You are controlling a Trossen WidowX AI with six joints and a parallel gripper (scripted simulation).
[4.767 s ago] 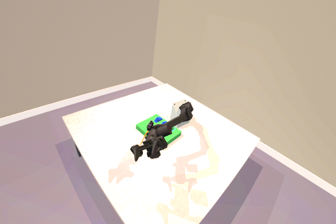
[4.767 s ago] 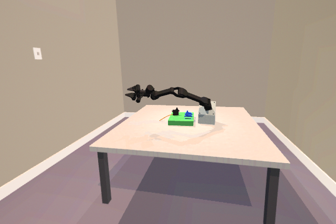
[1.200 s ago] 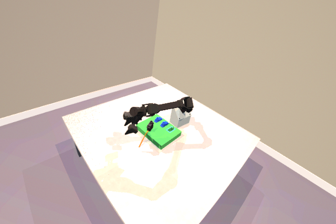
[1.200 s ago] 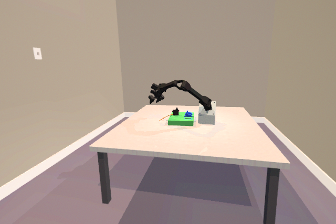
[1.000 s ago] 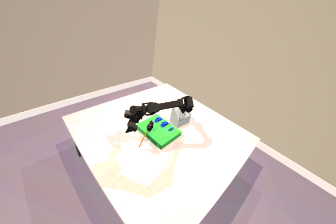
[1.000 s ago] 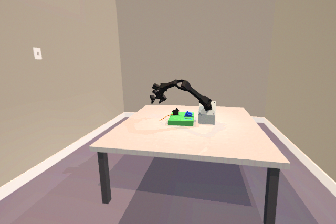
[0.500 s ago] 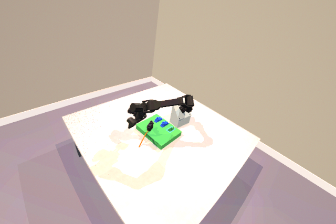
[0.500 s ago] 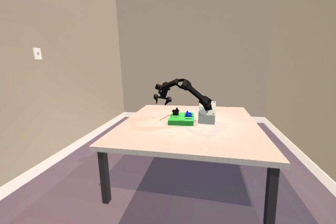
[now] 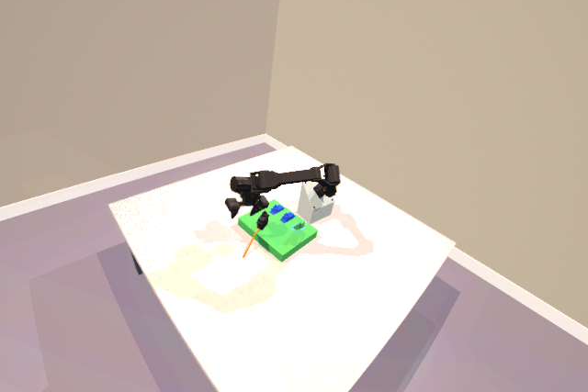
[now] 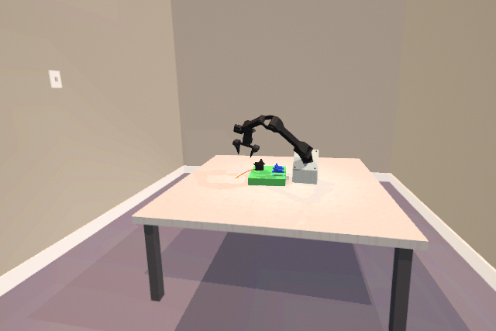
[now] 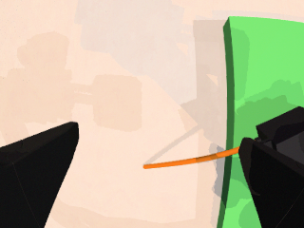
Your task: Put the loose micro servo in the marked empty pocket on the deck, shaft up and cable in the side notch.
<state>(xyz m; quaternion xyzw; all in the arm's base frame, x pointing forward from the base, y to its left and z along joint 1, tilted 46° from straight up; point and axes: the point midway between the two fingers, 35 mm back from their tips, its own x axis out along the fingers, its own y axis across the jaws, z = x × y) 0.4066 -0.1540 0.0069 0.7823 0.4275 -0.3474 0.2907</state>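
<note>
Right now the green deck is 130 mm behind my gripper tip, 70 mm to the left of it and 120 mm below it.
</note>
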